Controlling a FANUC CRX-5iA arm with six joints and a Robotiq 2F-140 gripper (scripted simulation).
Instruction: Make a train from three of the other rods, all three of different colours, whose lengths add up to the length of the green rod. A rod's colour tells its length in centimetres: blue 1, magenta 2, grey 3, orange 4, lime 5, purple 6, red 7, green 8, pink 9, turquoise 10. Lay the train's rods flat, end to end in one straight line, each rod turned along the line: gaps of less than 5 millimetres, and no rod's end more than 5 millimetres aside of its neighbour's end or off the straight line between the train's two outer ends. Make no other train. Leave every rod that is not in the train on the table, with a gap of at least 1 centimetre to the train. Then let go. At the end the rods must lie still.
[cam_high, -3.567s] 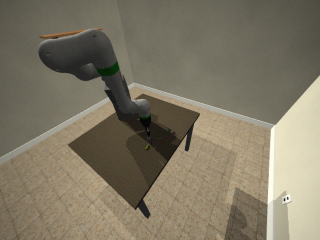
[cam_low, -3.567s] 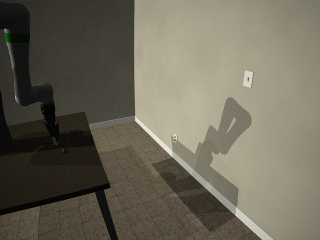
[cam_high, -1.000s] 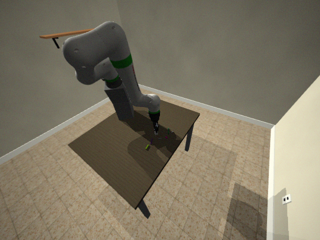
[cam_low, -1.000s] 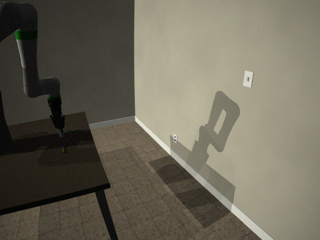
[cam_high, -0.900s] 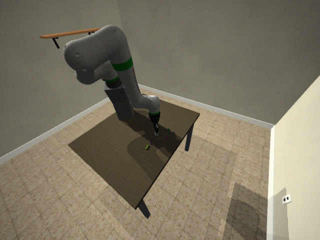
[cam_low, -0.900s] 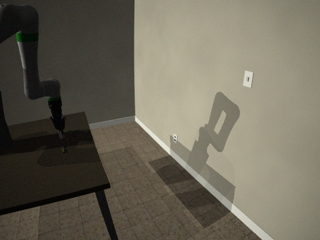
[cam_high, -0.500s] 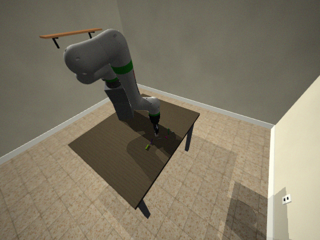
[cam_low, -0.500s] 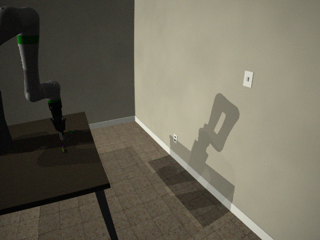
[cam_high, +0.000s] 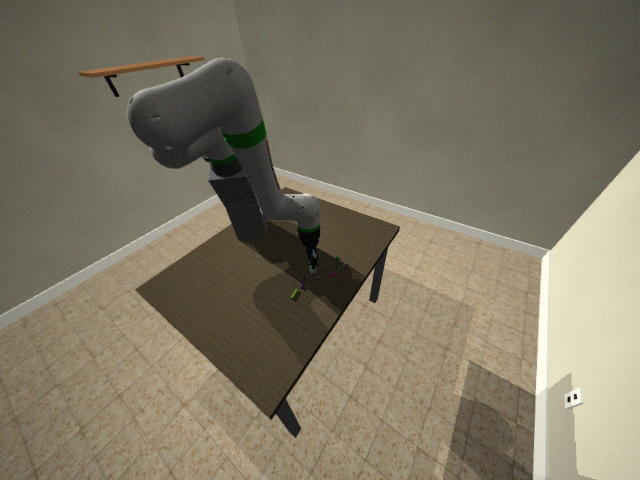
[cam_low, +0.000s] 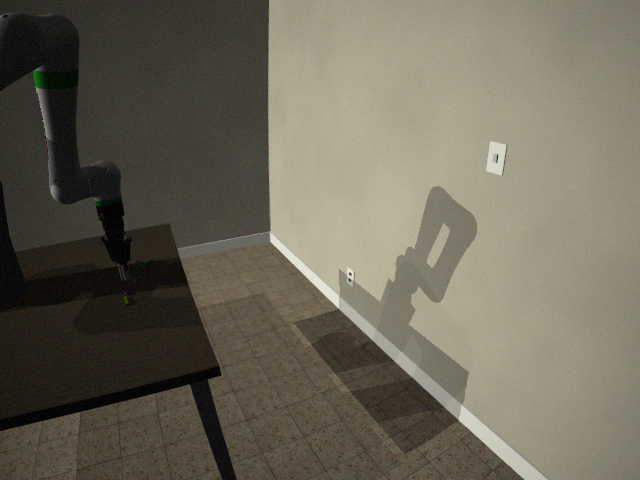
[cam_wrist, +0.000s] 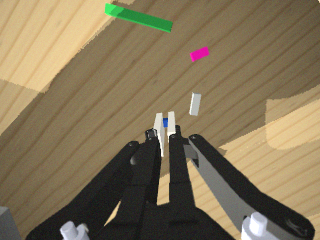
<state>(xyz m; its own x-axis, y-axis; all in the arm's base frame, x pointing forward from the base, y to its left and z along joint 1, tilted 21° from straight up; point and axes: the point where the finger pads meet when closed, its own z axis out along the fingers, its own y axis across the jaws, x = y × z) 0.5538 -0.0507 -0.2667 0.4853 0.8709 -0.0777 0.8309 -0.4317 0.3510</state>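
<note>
Right now my hand is 90 mm short of the magenta rod, 40 mm to the right of it and 40 mm above it. Also, from my hand: blue rod: 30 mm below; green rod: 50 mm ahead, 120 mm to the left, 40 mm below; purple rod: 80 mm to the right, 40 mm below.
</note>
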